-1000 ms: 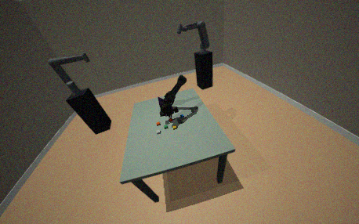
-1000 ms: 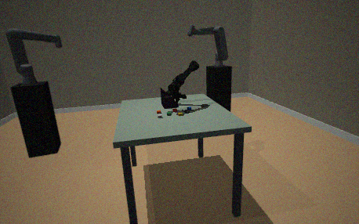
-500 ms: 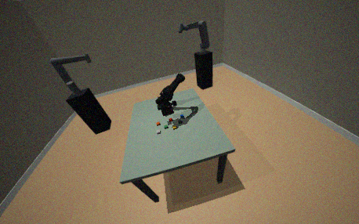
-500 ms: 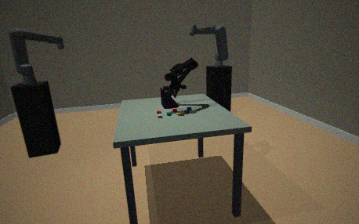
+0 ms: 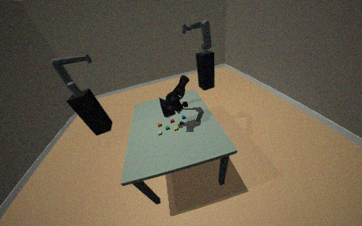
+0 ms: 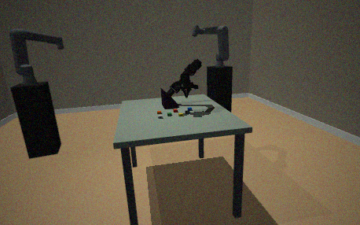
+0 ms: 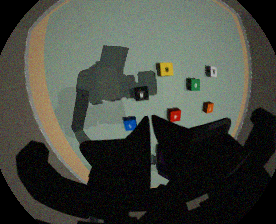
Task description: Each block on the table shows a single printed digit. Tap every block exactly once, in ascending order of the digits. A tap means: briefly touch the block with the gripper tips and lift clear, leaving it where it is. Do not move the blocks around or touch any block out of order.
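Now: the dark block 120 mm below my gripper tip and 10 mm ahead of it. Round my gripper tip: yellow block (120 mm below, 70 mm to the right, 60 mm ahead); red block (120 mm below, 80 mm to the right, 70 mm behind); blue block (120 mm below, 60 mm behind, 50 mm to the left).
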